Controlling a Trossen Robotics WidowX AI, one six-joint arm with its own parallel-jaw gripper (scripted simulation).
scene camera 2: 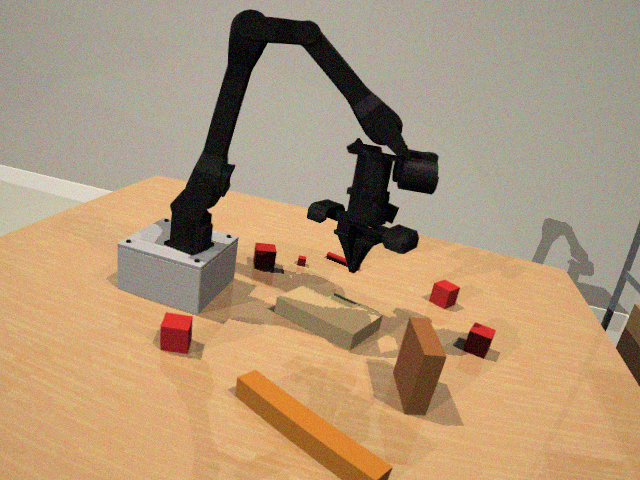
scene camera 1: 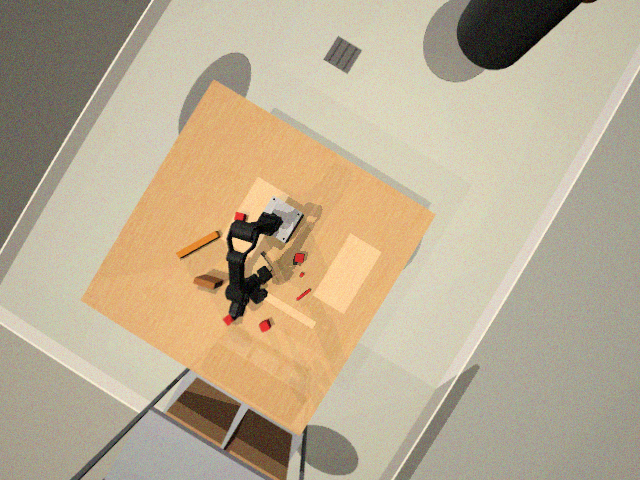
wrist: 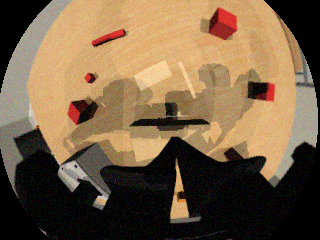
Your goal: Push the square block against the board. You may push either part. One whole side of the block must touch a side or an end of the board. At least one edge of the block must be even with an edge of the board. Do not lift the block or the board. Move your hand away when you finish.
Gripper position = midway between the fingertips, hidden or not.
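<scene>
Scene camera 2: gripper [scene camera 2: 352, 272] shut, holding nothing. Pale flat block [scene camera 2: 347, 323] and brown square block [scene camera 2: 421, 358] visible there. Wrist view: gripper [wrist: 174, 140], pale flat block [wrist: 148, 137].
</scene>
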